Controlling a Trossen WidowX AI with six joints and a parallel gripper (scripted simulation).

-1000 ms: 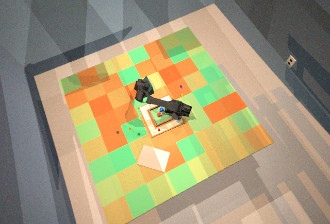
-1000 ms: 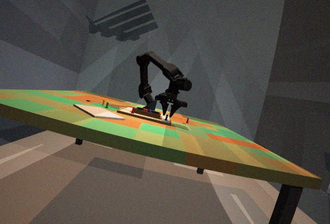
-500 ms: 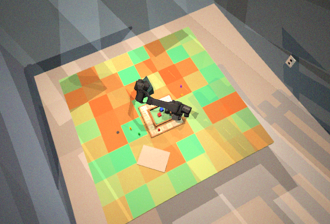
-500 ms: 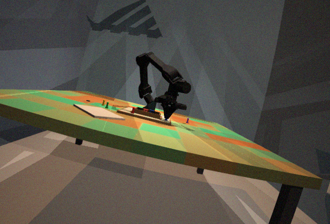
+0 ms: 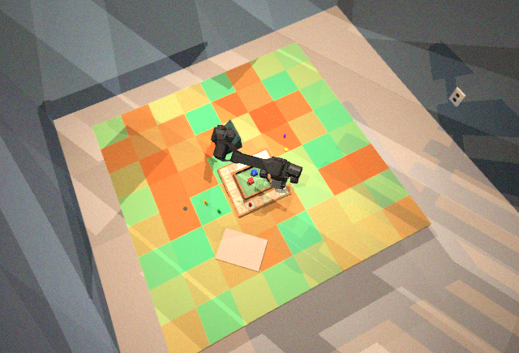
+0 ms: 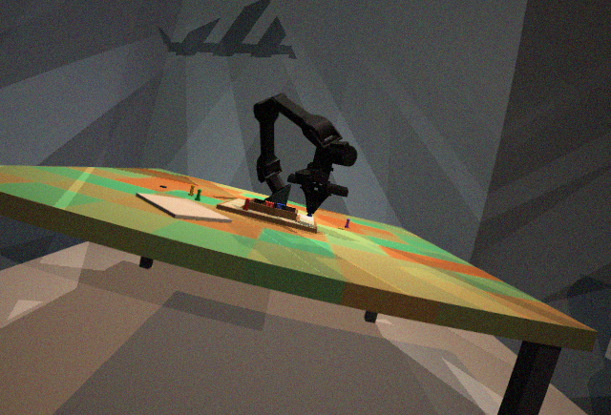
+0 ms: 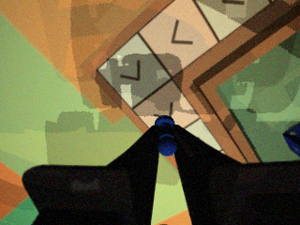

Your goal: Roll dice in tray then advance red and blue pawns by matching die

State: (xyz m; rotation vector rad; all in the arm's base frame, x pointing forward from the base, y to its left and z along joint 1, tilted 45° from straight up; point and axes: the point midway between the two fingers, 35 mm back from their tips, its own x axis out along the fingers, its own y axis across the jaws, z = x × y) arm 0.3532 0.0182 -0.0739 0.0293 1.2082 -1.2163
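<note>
Now: gripper tip 14 cm past the yellow disc, 15 cm to the right of it and 4 cm above it. Round my gripper tip: blue pawn: 1 cm above; purple pawn: 21 cm behind, 18 cm to the left, 3 cm below; red pawn: 1 cm ahead, 19 cm to the right, 1 cm below.
</note>
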